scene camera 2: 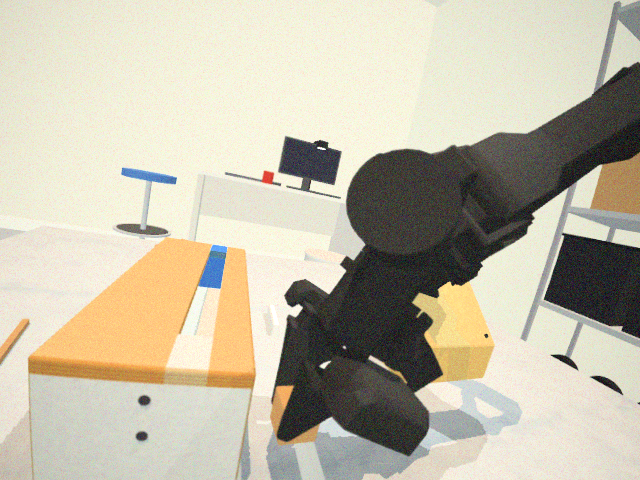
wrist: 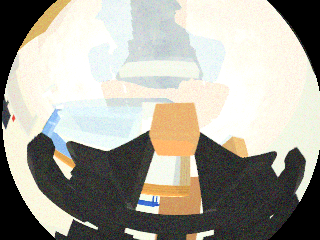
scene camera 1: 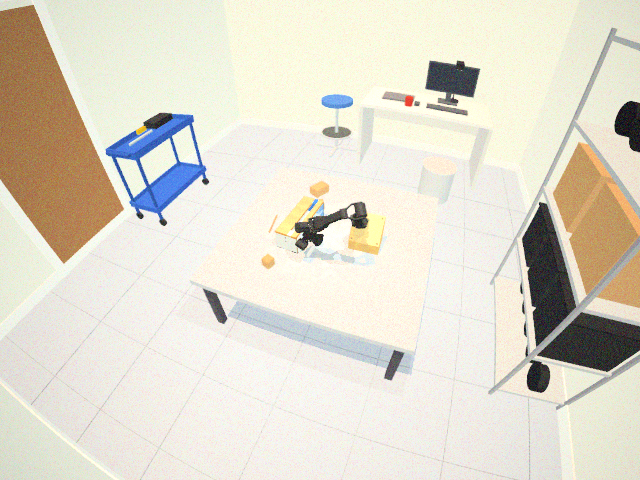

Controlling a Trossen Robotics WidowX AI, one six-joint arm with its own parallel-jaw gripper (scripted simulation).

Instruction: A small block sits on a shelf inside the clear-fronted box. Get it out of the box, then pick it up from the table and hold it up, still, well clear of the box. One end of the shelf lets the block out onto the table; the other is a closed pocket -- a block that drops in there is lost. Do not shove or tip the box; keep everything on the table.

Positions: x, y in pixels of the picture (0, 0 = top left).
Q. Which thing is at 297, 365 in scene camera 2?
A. My gripper.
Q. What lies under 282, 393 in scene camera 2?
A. A small block.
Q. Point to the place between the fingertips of my gripper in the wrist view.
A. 175, 133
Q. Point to a small block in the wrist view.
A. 175, 131
